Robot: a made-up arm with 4 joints. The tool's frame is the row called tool.
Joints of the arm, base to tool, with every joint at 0 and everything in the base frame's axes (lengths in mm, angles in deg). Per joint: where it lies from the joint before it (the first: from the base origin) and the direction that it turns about. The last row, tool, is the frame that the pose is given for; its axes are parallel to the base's.
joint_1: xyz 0 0 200 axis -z
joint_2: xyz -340 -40 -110 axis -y
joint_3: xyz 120 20 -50 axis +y
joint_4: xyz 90 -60 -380 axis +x
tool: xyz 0 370 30
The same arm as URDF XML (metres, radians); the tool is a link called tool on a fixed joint. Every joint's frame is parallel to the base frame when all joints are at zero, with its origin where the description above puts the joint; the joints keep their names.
<robot name="arm">
  <joint name="tool_joint" type="fixed">
    <parent link="link4"/>
    <child link="tool"/>
    <origin xyz="0 0.37 0.03" rpy="0 0 0"/>
  </joint>
  <joint name="joint_4" type="continuous">
    <parent link="link3"/>
    <child link="link4"/>
    <origin xyz="0.09 -0.06 -0.38" rpy="0 0 0"/>
    <axis xyz="1 0 0"/>
  </joint>
  <joint name="joint_3" type="continuous">
    <parent link="link2"/>
    <child link="link3"/>
    <origin xyz="0.12 0.02 -0.05" rpy="0 0 0"/>
    <axis xyz="0 1 0"/>
  </joint>
  <joint name="joint_2" type="continuous">
    <parent link="link1"/>
    <child link="link2"/>
    <origin xyz="-0.34 -0.04 -0.11" rpy="0 0 0"/>
    <axis xyz="0 -1 0"/>
  </joint>
  <joint name="joint_1" type="continuous">
    <parent link="base_link"/>
    <child link="link1"/>
    <origin xyz="0 0 0.2" rpy="0 0 0"/>
    <axis xyz="0 0 -1"/>
  </joint>
  <link name="base_link"/>
  <link name="link1"/>
  <link name="link2"/>
  <link name="link3"/>
  <link name="link4"/>
  <link name="tool"/>
</robot>

